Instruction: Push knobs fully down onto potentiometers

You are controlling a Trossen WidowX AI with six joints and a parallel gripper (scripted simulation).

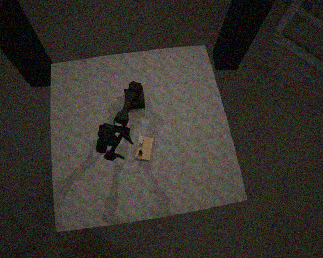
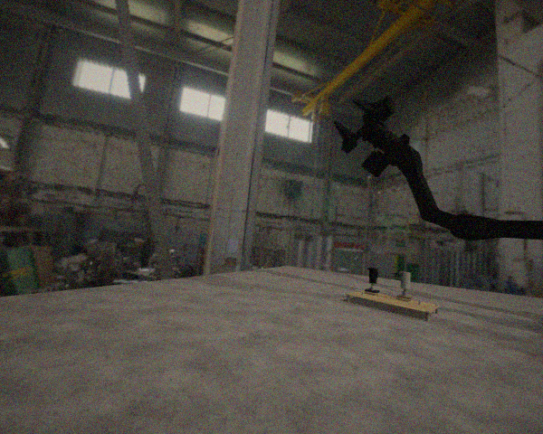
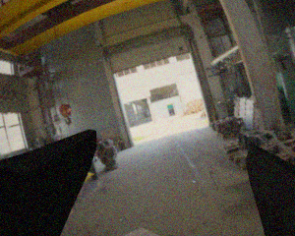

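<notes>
Right now my gripper tip is 170 mm past the white knob, 60 mm to the right of it and 440 mm above it. Round my gripper tip: dark knob 110 mm behind, 50 mm to the left, 440 mm below.
</notes>
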